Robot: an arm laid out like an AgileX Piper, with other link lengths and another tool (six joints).
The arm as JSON. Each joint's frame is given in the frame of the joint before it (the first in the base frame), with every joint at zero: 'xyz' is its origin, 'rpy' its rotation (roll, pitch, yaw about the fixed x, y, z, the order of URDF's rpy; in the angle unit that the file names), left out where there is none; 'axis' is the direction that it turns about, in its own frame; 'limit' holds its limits. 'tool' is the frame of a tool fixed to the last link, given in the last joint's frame.
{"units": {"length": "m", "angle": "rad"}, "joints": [
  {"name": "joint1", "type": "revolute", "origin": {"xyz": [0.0, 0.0, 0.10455]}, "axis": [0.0, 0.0, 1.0], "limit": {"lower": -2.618, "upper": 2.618}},
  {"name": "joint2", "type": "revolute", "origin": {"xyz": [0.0, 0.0, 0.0]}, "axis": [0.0, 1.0, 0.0], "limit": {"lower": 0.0, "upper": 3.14}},
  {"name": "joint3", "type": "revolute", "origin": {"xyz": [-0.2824, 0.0, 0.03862]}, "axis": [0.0, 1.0, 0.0], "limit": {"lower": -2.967, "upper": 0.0}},
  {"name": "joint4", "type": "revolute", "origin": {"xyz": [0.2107, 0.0, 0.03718]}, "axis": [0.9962, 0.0, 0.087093], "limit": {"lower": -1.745, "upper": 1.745}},
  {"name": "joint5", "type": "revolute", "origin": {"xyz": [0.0, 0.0, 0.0]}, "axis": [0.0, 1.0, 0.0], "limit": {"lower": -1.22, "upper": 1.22}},
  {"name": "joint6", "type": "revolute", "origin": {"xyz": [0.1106, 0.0, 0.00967]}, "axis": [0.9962, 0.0, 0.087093], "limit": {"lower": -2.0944, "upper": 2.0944}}
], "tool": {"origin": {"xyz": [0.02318, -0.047, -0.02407], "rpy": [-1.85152, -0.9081, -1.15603]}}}
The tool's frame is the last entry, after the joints.
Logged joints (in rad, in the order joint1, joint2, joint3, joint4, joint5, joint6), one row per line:
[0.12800, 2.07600, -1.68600, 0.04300, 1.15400, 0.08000]
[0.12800, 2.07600, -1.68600, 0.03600, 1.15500, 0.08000]
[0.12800, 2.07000, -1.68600, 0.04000, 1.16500, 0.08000]
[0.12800, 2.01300, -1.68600, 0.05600, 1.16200, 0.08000]
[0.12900, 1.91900, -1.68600, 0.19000, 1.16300, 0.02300]
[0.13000, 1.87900, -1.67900, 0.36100, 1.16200, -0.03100]
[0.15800, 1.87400, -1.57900, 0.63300, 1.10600, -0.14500]
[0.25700, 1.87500, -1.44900, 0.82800, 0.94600, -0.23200]
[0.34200, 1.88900, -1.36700, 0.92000, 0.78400, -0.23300]
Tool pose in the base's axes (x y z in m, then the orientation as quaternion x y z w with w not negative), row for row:
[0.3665, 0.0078, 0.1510, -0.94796, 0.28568, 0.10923, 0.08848]
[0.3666, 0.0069, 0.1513, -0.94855, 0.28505, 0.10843, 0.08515]
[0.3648, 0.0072, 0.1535, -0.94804, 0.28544, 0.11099, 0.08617]
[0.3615, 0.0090, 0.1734, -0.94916, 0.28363, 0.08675, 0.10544]
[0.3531, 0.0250, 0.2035, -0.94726, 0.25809, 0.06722, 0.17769]
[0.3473, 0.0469, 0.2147, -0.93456, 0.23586, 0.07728, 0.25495]
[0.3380, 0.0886, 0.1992, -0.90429, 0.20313, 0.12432, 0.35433]
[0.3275, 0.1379, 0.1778, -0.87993, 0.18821, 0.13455, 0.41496]
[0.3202, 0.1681, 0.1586, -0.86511, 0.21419, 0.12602, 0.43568]
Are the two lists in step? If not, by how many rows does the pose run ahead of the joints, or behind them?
They are in step.
